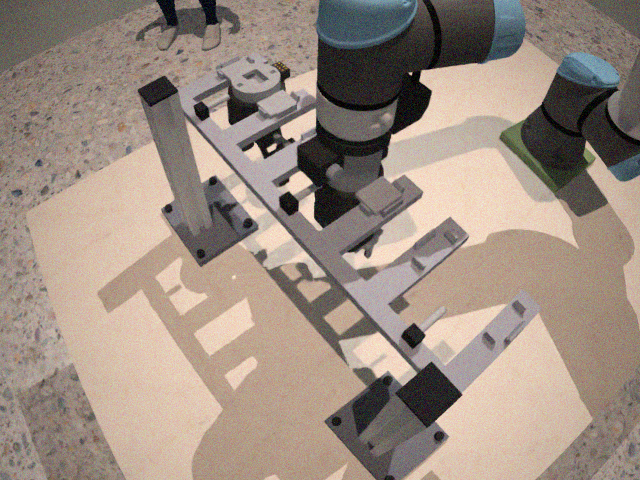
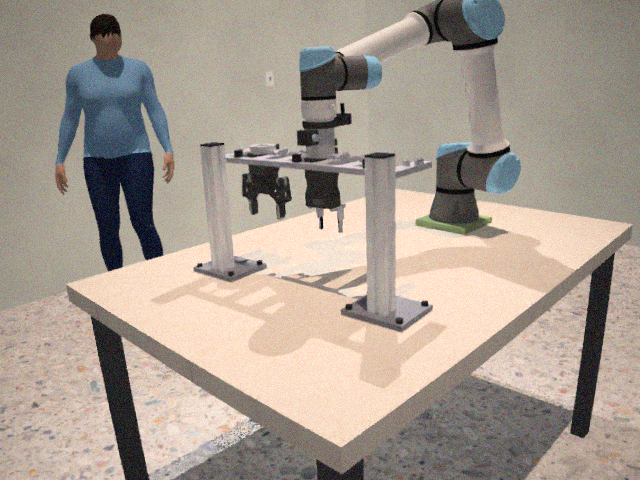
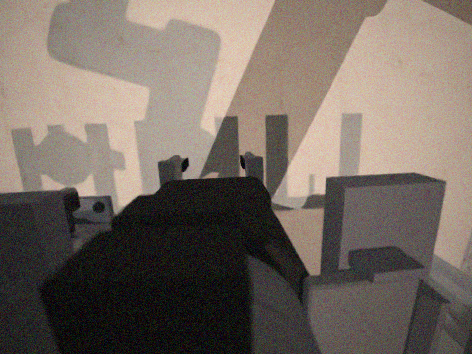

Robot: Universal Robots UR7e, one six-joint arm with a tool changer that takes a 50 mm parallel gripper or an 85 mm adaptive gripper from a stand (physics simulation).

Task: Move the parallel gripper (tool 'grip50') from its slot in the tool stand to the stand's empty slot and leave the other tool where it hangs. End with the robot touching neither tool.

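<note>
The parallel gripper (image 1: 330, 206) (image 2: 330, 221) (image 3: 214, 162) hangs upright in the middle slot of the tool stand (image 1: 330, 253) (image 2: 351, 169). Its two fingers point down and stand apart with nothing between them. The arm's grey coupler (image 1: 361, 165) (image 2: 320, 149) is down on top of it, with no visible gap; whether it is locked cannot be seen. The adaptive gripper (image 1: 255, 77) (image 2: 263, 180) hangs in the slot at the far end. The empty slot lies between two bare prongs (image 1: 423, 253) (image 1: 496, 330) at the near end, with a black-headed pin (image 1: 413, 334) at its back.
Two upright posts (image 1: 178, 155) (image 2: 219, 211) (image 2: 379, 232) on bolted base plates carry the stand's rail. A prong with a raised block (image 1: 379, 195) (image 3: 385, 220) is close beside the parallel gripper. The arm's green base plate (image 1: 547, 160) (image 2: 454, 223) is behind. A person (image 2: 116, 118) stands behind the table.
</note>
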